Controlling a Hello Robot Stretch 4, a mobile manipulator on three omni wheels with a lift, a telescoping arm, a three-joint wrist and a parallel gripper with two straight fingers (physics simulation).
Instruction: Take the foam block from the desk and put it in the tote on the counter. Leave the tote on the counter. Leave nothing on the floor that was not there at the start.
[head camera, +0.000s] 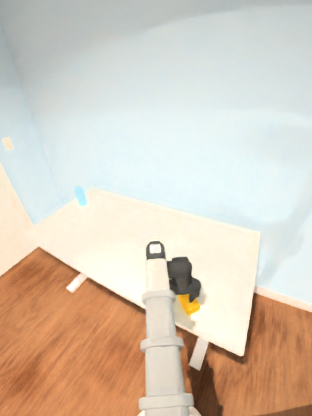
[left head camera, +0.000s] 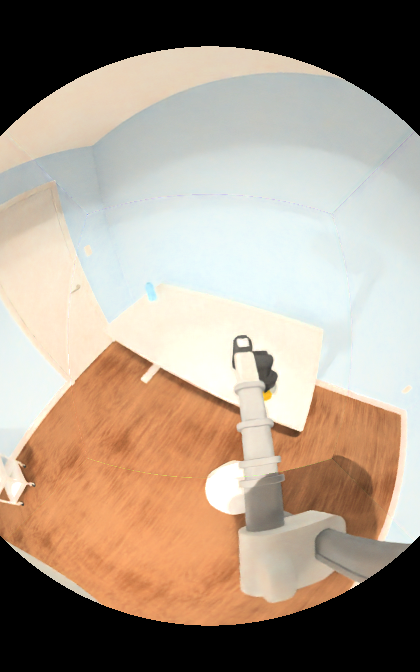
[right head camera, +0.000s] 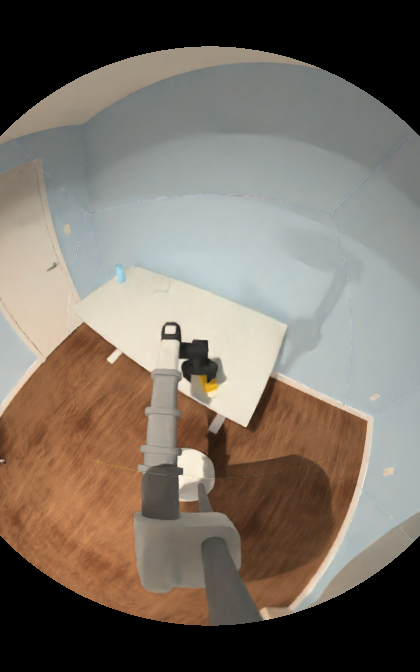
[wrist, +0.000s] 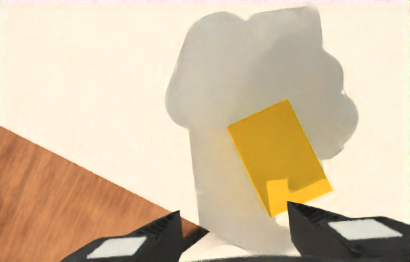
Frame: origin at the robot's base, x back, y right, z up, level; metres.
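Where they show: gripper, fingertip midpoint: (head camera: 180, 301) (wrist: 234, 224).
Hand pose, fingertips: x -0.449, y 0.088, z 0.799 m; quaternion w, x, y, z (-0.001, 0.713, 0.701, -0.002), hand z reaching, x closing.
Each offset is from my fingertips to the top centre of the thing. Level surfaces: height alone.
The yellow foam block {dx -0.035, dy +0.046, dz -0.061 m} (head camera: 189, 305) (left head camera: 267, 395) (right head camera: 210, 387) (wrist: 275, 150) lies on the white desk {dz -0.106 m} (head camera: 110, 235) (left head camera: 200, 330) (right head camera: 245, 340) (wrist: 75, 75), near its front edge toward the right end. My gripper (head camera: 192, 298) (wrist: 234, 224) is open and empty, above the desk beside the block. In the wrist view the block lies beyond the fingertips and right of the middle between them, its near corner close to the right fingertip. In the head views the wrist hides part of the block. The tote and the counter do not show in these views.
A light blue upright object {dx -0.964, dy -0.693, dz +0.059 m} (head camera: 80, 196) (left head camera: 151, 291) (right head camera: 120, 273) stands at the desk's far left corner, by the wall. My arm (head camera: 162, 330) (left head camera: 257, 415) (right head camera: 163, 395) reaches over the desk's front edge. A white cart (left head camera: 16, 486) stands at the left edge of the left head view.
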